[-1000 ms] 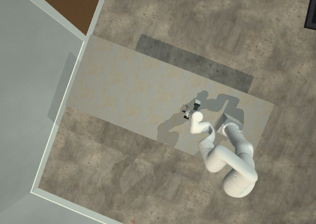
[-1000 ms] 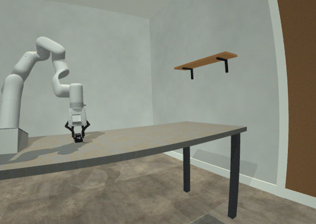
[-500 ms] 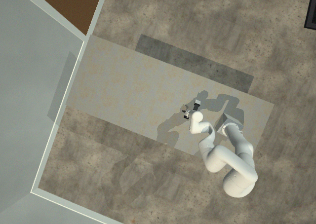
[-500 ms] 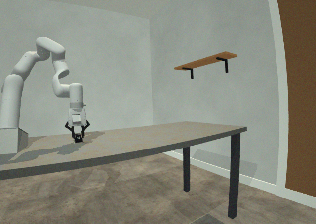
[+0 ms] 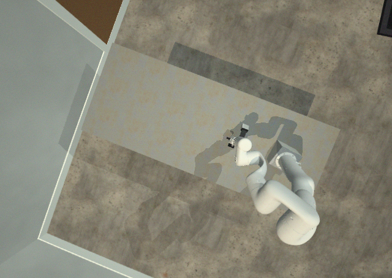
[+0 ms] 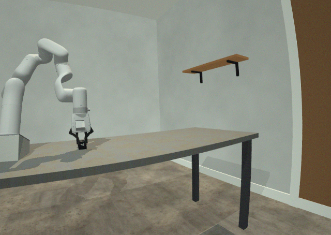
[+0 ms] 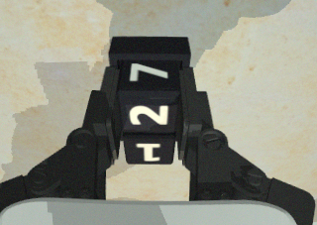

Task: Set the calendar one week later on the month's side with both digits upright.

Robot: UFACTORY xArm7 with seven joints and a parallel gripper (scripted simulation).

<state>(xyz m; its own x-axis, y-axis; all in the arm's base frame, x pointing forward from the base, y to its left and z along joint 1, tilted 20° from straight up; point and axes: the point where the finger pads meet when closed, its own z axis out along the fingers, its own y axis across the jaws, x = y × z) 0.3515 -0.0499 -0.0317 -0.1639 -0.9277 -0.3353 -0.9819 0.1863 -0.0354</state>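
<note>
My gripper is now 20 mm to the right of the black calendar tray and 30 mm above it.
</note>
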